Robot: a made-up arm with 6 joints. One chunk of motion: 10 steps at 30 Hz.
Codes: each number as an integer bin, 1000 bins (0 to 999) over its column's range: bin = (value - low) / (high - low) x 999, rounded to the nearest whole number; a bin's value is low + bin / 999 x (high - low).
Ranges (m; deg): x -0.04..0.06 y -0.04..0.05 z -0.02..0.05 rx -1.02..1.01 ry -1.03..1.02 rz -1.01..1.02
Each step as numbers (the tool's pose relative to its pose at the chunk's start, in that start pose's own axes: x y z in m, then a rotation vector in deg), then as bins.
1 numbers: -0.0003 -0.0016 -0.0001 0.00 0.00 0.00
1 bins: 397 426 284 502 502 497
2 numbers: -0.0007 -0.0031 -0.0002 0.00 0.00 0.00
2 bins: 393 410 283 502 502 497
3 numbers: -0.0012 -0.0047 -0.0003 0.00 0.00 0.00
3 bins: 388 392 281 502 502 497
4 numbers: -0.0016 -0.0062 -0.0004 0.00 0.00 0.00
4 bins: 384 375 280 502 502 497
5 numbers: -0.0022 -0.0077 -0.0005 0.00 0.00 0.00
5 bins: 378 359 278 502 502 497
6 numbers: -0.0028 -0.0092 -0.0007 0.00 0.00 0.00
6 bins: 372 342 275 502 502 497
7 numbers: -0.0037 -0.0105 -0.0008 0.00 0.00 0.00
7 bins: 363 327 274 502 502 497
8 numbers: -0.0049 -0.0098 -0.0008 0.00 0.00 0.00
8 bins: 351 335 274 502 502 497
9 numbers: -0.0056 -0.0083 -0.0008 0.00 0.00 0.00
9 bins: 344 352 274 502 502 497
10 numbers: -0.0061 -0.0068 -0.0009 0.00 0.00 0.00
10 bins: 339 369 273 502 502 497
